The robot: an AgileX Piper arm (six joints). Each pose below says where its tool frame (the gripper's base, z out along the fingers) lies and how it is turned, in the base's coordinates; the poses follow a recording.
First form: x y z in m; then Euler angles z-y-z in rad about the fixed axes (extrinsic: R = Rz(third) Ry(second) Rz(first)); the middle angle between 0 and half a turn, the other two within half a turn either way.
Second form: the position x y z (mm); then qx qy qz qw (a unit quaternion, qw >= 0). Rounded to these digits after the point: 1 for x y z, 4 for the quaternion.
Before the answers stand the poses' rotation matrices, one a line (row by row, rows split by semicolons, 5 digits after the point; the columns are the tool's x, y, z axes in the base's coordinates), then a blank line. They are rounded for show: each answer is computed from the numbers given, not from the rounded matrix.
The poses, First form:
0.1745, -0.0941, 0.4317, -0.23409, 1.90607, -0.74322
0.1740, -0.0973, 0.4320, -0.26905, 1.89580, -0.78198
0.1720, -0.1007, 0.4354, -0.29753, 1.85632, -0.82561
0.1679, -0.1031, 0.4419, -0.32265, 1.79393, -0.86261
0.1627, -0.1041, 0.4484, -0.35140, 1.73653, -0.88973
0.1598, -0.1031, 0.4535, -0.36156, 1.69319, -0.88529
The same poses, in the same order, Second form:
-0.39261 0.60201 0.69530; 0.04578 0.76785 -0.63899; -0.91856 -0.21904 -0.32903
-0.40572 0.61911 0.67238; 0.02832 0.74381 -0.66780; -0.91356 -0.25190 -0.31931
-0.39807 0.64668 0.65066; -0.00088 0.70900 -0.70521; -0.91736 -0.28129 -0.28166
-0.37735 0.67471 0.63433; -0.04684 0.67019 -0.74071; -0.92489 -0.30922 -0.22129
-0.36494 0.69367 0.62099; -0.09639 0.63526 -0.76626; -0.92603 -0.33950 -0.16498
-0.34612 0.69671 0.62833; -0.13554 0.62557 -0.76831; -0.92835 -0.35109 -0.12209

174.5, -94.1, 431.7, 0.2053, 0.7889, -0.2719, 0.5114
174.0, -97.3, 432.0, 0.2060, 0.7856, -0.2927, 0.5047
172.0, -100.7, 435.4, 0.2089, 0.7728, -0.3191, 0.5073
167.9, -103.1, 441.9, 0.2084, 0.7531, -0.3485, 0.5176
162.7, -104.1, 448.4, 0.2030, 0.7357, -0.3757, 0.5257
159.8, -103.1, 453.5, 0.1939, 0.7235, -0.3868, 0.5379

